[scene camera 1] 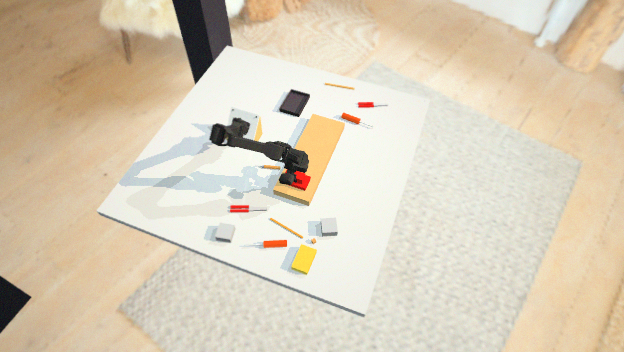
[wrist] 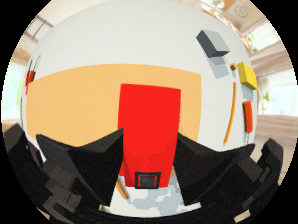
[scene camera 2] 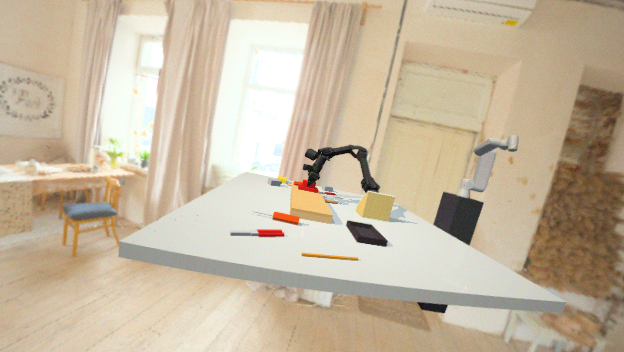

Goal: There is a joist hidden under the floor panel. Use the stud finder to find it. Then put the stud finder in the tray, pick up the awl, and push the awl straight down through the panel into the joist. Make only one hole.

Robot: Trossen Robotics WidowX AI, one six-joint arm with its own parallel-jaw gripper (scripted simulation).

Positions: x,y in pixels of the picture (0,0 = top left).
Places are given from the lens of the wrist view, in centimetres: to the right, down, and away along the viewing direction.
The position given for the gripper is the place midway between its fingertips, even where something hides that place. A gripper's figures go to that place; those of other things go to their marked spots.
gripper (wrist: pixel 148 131): 0, 2, 9
stud finder (wrist: pixel 149 114): 0, 0, 6
